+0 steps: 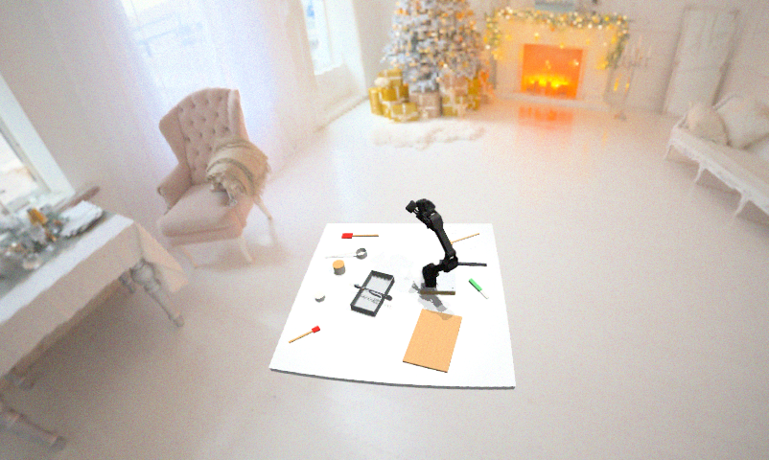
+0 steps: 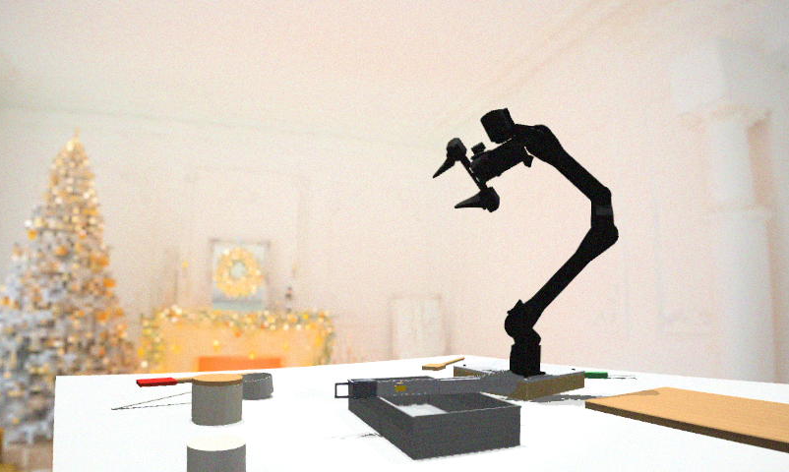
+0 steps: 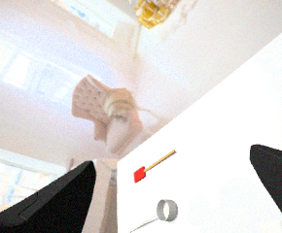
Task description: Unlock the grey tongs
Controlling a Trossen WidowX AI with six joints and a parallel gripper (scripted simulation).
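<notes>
My gripper tip is 43 cm above the grey roasting tin, 26 cm to the right of it and 26 cm short of it. Also, from my gripper tip: green-handled tool: 45 cm below, 39 cm behind, 17 cm to the left; wooden board: 54 cm to the left, 45 cm below, 14 cm behind; lidded cream jar: 53 cm ahead, 42 cm below, 7 cm to the left.
</notes>
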